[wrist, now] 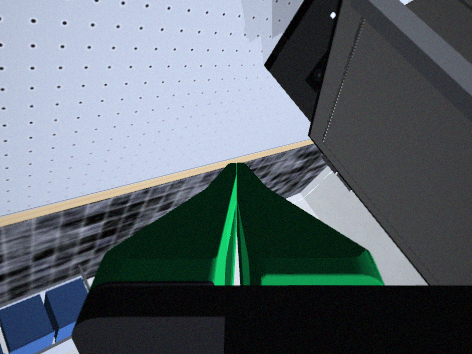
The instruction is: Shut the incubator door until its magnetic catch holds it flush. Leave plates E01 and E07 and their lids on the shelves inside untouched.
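Frame: origin at the arm's base, x down, y left, z ahead, level; metres.
Seen in the pictures: gripper, fingertip midpoint: [236,177].
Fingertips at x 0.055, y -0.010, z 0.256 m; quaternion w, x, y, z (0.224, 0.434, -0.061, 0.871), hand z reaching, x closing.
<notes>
Offsets run from my fingertips to a thing's top centre. "pt": to the spot under its first point.
My gripper [236,177] is shut, its two green fingertips meeting with nothing between them, at the middle of the wrist view. The dark grey incubator {pt dy -0.076, dx +0.009, dz +0.218 m} [390,145] fills the right side, to the right of the fingers and apart from the tips in the picture. A black panel {pt dy -0.156, dx +0.196, dz +0.314 m} [299,65] sticks out to the left beyond its grey side at the upper right; whether this is the door, I cannot tell. The magnetic catch cannot be made out. Plates E01 and E07, their lids and the shelves do not show.
A pale pegboard wall [125,107] with a wooden strip [125,192] along its foot stands behind. A dark tiled band [65,240] runs below it. Blue blocks [26,320] in a rack are at the lower left. A pale surface [345,215] shows beside the incubator's lower edge.
</notes>
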